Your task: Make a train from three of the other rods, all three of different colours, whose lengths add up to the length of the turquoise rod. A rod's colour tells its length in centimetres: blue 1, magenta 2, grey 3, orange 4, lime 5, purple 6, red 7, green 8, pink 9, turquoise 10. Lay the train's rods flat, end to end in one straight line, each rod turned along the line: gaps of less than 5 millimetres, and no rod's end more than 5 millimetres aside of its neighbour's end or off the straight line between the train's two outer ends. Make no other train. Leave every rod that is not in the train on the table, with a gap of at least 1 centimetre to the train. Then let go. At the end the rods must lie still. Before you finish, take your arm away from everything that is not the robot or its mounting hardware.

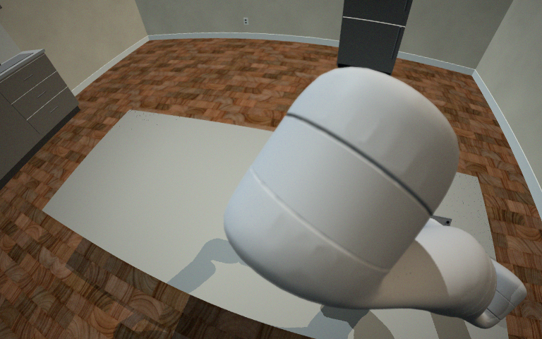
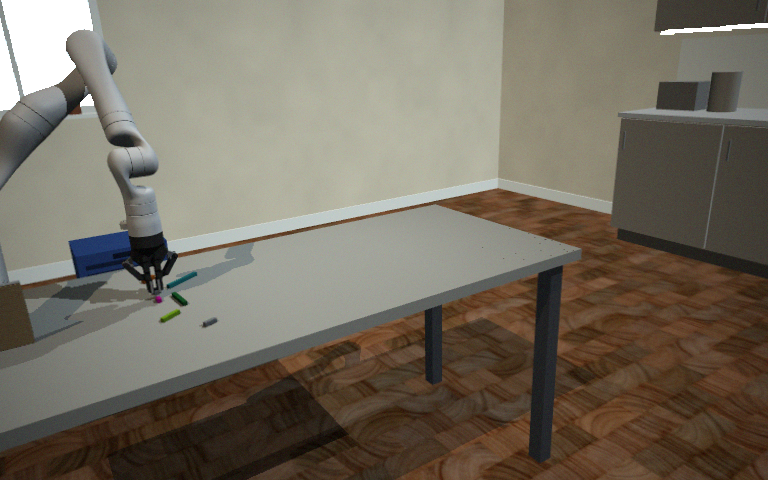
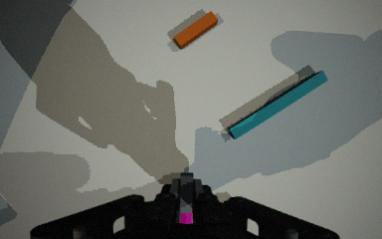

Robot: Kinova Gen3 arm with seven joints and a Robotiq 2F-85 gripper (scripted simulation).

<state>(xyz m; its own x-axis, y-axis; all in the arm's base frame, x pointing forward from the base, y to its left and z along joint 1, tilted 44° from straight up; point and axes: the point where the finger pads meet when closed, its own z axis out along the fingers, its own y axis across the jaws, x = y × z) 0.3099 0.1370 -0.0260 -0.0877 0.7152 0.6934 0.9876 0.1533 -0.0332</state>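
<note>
Right now my hand is 30 mm to the left of the magenta rod and 30 mm above it. Also, from my hand: turquoise rod: 70 mm ahead, 80 mm to the left, 30 mm below; orange rod: 10 mm behind, 140 mm to the left, 30 mm below; green rod: 50 mm ahead, 50 mm to the right, 30 mm below.
</note>
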